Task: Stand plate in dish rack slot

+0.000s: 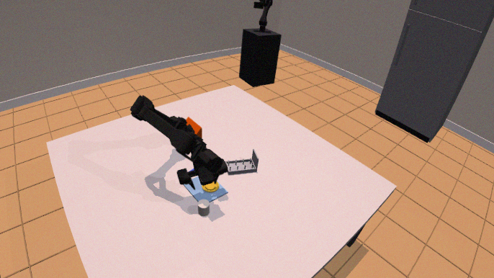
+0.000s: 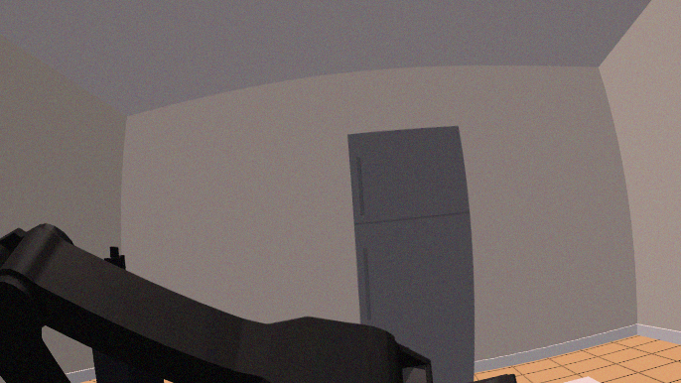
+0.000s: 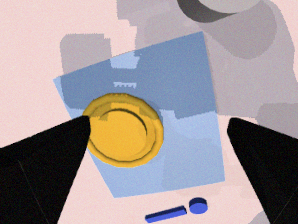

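Now: gripper tip 40 mm to the right of the yellow plate, 40 mm above it and 20 mm past it. From my gripper tip the other things lie so: blue spoon: 150 mm behind, 50 mm below, 10 mm to the right; then blue mat: 50 mm below, 40 mm behind, 20 mm to the left; then small white cup: 70 mm ahead, 40 mm to the right, 30 mm below.
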